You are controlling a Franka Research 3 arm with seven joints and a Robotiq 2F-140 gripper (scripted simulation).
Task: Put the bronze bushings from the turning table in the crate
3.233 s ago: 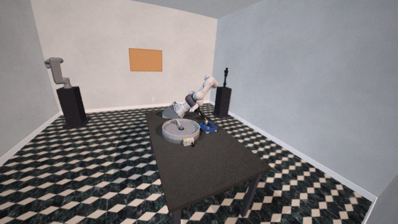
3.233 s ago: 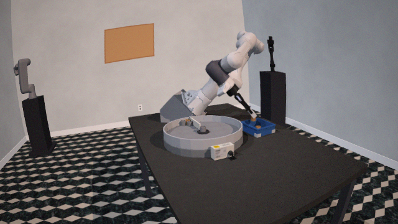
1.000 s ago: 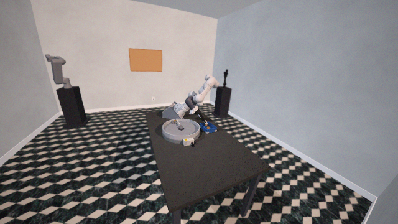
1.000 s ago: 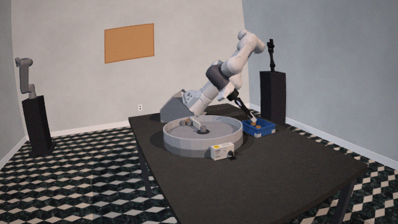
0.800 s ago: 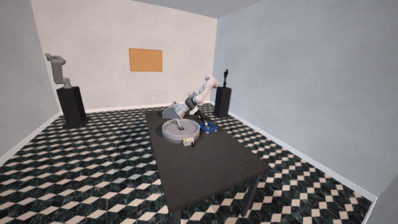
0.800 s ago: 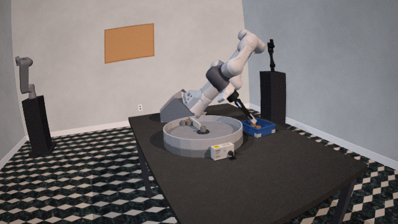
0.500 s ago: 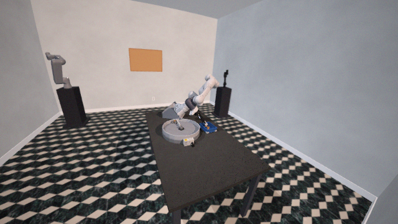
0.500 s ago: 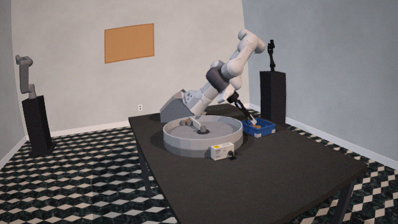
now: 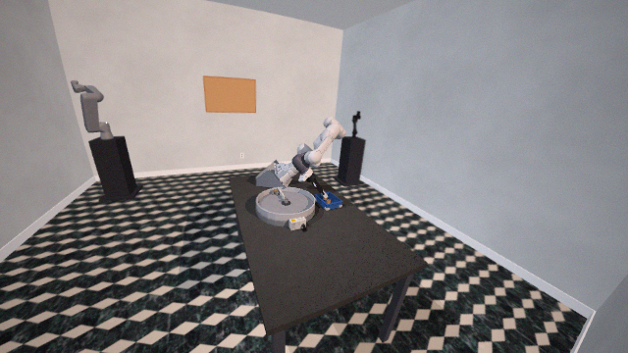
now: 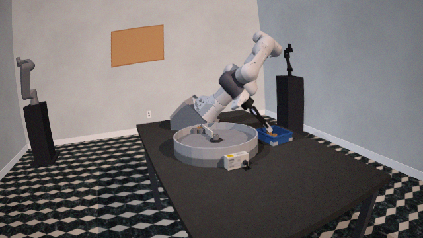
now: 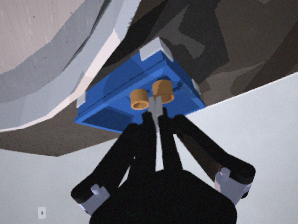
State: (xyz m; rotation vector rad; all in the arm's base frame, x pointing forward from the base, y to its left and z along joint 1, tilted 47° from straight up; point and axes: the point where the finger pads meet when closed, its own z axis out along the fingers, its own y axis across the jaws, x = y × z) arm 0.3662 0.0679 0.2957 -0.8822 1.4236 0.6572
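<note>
Right now the blue crate is 4 cm ahead of my hand, 2 cm to the left of it and 4 cm below it. The rest, counted from my hand: round grey turning table 4 cm ahead, 33 cm to the right, 1 cm below.
</note>
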